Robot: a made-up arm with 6 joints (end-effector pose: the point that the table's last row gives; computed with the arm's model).
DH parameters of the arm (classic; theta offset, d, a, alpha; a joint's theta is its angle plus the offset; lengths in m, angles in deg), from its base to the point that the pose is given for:
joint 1: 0 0.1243 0 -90
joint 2: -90 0 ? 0
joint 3: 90 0.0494 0 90
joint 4: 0 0.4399 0 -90
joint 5: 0 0 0 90
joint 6: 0 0.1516 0 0
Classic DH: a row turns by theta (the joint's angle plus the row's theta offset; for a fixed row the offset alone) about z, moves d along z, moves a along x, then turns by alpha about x.
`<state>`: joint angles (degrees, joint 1 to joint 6).
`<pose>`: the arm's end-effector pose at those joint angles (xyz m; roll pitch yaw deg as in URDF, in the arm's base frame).
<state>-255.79 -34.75 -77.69 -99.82 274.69 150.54</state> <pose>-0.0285 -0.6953 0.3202 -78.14 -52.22 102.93</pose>
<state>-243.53 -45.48 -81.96 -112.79 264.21 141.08</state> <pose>0.1307 -0.6853 0.2067 -29.64 -65.00 68.14</pose>
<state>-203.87 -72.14 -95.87 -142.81 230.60 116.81</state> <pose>0.4653 -0.3373 -0.0638 35.00 -23.93 51.41</pose>
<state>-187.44 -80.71 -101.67 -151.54 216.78 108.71</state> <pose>0.4645 -0.1541 -0.1295 37.66 -10.52 68.84</pose>
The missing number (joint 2, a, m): 0.4195
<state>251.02 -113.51 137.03 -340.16 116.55 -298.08</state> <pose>0.1290 0.0817 0.2473 139.39 10.81 20.47</pose>
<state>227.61 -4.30 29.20 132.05 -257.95 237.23</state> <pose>0.0838 -0.1447 0.9547 -84.88 -14.43 -90.47</pose>
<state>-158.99 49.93 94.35 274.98 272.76 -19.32</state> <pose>-0.4816 -0.3995 0.0389 -89.19 35.11 -164.18</pose>
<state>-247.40 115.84 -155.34 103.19 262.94 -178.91</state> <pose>0.0373 0.1629 0.2884 85.56 50.51 123.84</pose>
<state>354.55 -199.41 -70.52 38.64 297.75 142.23</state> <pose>0.6438 -0.0960 -0.1672 -21.36 -42.13 154.97</pose>
